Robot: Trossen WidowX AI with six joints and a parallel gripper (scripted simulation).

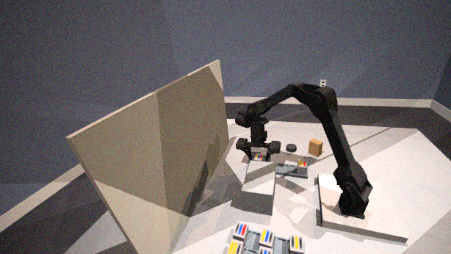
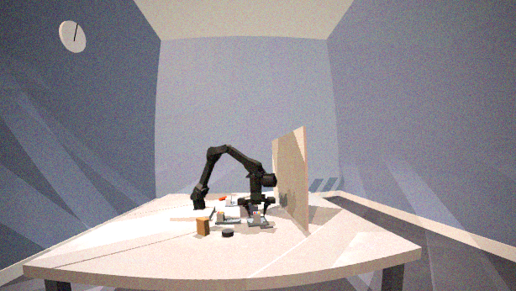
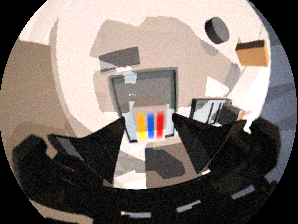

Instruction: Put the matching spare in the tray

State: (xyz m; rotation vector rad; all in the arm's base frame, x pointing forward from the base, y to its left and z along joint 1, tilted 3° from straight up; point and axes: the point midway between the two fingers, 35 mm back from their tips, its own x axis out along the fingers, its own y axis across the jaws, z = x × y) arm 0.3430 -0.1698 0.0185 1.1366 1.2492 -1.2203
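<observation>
Right now my gripper tip is 20 mm above the grey tray. From my gripper tip the other things lie so: tan panel (180 mm ahead, 190 mm to the left, 200 mm above); brown box (240 mm behind, 150 mm to the right, 10 mm above).
</observation>
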